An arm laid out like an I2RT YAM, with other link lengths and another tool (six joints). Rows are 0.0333 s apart.
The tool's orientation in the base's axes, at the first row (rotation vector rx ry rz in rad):
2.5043 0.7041 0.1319
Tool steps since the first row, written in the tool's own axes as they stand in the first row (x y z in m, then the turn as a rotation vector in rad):
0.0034 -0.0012 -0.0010 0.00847 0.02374 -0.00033
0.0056 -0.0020 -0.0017 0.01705 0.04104 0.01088
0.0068 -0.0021 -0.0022 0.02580 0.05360 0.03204
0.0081 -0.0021 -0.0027 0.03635 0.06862 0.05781
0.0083 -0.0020 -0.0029 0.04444 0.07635 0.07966
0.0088 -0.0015 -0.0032 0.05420 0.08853 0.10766
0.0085 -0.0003 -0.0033 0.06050 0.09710 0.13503
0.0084 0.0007 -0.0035 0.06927 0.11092 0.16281
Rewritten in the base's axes. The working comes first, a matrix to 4 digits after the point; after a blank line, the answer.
The tool's axes in the first row as the columns of a matrix, in the base's axes (used below as rounded here):
0.8594 0.4573 0.2288
0.5091 -0.7235 -0.4663
-0.0477 0.5172 -0.8546

0.0021 0.0031 0.0001 0.01806 -0.01271 0.01216
0.0035 0.0051 0.0002 0.03591 -0.02609 0.01111
0.0044 0.0060 0.0005 0.05401 -0.04059 -0.00089
0.0054 0.0069 0.0008 0.07585 -0.05810 -0.01565
0.0056 0.0070 0.0010 0.09133 -0.06976 -0.03071
0.0061 0.0071 0.0015 0.11170 -0.08666 -0.04880
0.0064 0.0061 0.0023 0.12729 -0.10242 -0.06806
0.0067 0.0054 0.0030 0.14751 -0.12090 -0.08507

